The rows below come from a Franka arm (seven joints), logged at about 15 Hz.
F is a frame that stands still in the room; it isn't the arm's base.
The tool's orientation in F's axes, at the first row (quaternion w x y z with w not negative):
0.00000, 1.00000, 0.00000, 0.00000
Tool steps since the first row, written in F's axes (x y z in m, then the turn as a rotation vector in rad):
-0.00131, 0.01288, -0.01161, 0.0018, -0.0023, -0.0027
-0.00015, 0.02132, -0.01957, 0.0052, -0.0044, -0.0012
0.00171, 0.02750, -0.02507, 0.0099, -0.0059, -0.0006
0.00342, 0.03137, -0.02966, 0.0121, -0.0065, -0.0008
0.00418, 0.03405, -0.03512, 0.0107, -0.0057, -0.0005
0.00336, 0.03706, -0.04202, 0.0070, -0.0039, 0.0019
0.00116, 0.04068, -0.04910, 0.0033, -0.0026, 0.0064
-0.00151, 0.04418, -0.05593, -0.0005, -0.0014, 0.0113
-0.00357, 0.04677, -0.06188, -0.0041, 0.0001, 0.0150
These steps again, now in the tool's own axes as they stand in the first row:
-0.00131, -0.01288, 0.01161, 0.0018, 0.0023, 0.0027
-0.00015, -0.02132, 0.01957, 0.0052, 0.0044, 0.0012
0.00171, -0.02750, 0.02507, 0.0099, 0.0059, 0.0006
0.00342, -0.03137, 0.02966, 0.0121, 0.0065, 0.0008
0.00418, -0.03405, 0.03512, 0.0107, 0.0057, 0.0005
0.00336, -0.03706, 0.04202, 0.0070, 0.0039, -0.0019
0.00116, -0.04068, 0.04910, 0.0033, 0.0026, -0.0064
-0.00151, -0.04418, 0.05593, -0.0005, 0.0014, -0.0113
-0.00357, -0.04677, 0.06188, -0.0041, -0.0001, -0.0150

